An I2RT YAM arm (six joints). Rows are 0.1 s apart.
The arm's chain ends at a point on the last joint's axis. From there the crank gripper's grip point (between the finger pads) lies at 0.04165 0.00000 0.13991 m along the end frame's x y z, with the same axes.
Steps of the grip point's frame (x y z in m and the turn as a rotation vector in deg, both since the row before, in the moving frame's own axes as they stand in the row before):
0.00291, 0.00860, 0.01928, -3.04, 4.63, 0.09
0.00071, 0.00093, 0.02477, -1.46, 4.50, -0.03
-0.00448, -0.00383, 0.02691, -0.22, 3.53, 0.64
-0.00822, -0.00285, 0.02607, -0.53, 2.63, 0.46
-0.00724, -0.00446, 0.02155, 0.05, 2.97, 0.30
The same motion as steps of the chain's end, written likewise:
-0.00824, 0.00120, 0.02330, -3.04, 4.63, 0.09
-0.01014, -0.00256, 0.02851, -1.46, 4.50, -0.03
-0.01301, -0.00487, 0.02974, -0.22, 3.53, 0.64
-0.01459, -0.00449, 0.02814, -0.53, 2.63, 0.46
-0.01443, -0.00458, 0.02390, 0.05, 2.97, 0.30

